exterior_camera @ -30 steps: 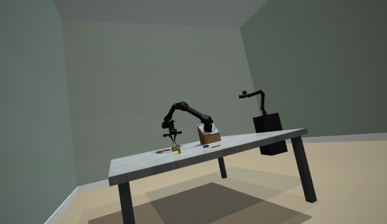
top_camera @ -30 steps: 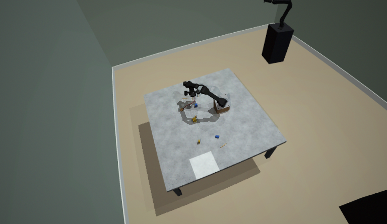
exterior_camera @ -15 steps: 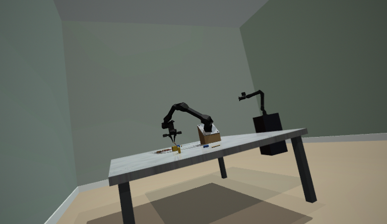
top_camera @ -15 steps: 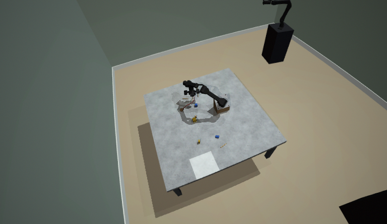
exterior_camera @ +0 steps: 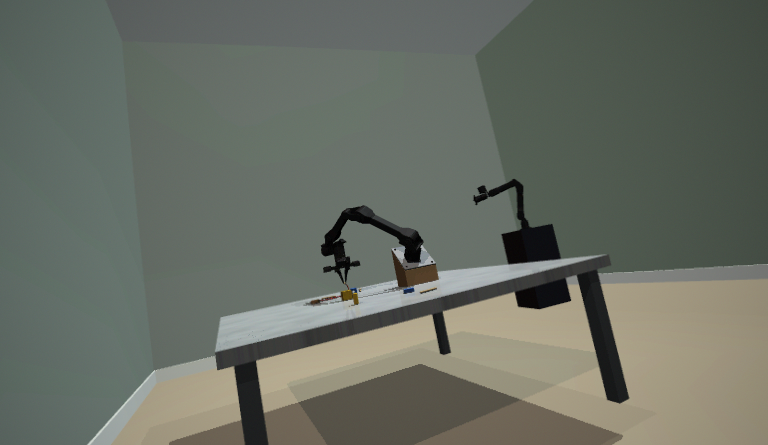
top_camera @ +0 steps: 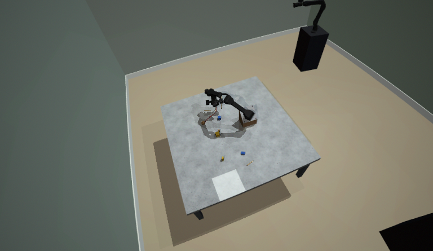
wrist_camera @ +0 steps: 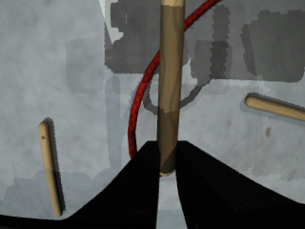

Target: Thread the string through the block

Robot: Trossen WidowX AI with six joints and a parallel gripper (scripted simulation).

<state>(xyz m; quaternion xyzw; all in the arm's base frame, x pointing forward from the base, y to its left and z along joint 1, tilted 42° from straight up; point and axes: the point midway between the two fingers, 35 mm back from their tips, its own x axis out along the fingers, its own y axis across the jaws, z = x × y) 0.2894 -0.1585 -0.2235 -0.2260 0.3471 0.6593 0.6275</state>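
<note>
Now: gripper tip 140 mm to the right of the blue cube, 40 mm above it and 20 mm past it. From my gripper tip the other things lie so: thin wooden stick: 10 mm to the left; round wooden button: 170 mm ahead, 150 mm to the left, 50 mm below.
</note>
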